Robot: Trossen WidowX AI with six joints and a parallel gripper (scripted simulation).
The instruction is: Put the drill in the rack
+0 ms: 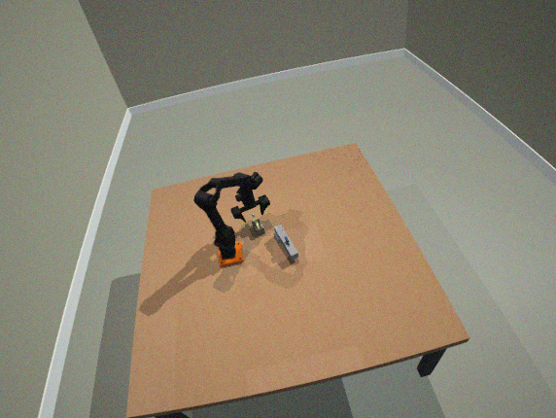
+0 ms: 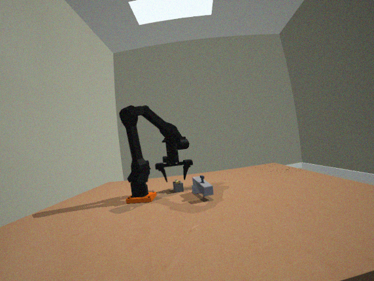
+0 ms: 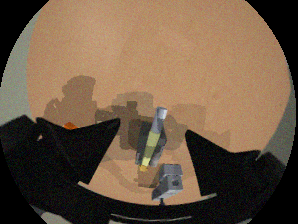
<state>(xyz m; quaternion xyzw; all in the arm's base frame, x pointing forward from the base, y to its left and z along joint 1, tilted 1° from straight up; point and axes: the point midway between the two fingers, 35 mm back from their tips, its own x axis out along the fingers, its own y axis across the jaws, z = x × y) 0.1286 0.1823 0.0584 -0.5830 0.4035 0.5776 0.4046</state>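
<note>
The drill is 30 mm to the right of my gripper tip and 10 mm ahead of it. Also, from my gripper tip: blue key 200 mm to the right, 150 mm ahead, 10 mm above; light grey-blue block 180 mm to the right, 150 mm ahead, 10 mm below; rack 50 mm to the right, 20 mm below, 20 mm ahead.
</note>
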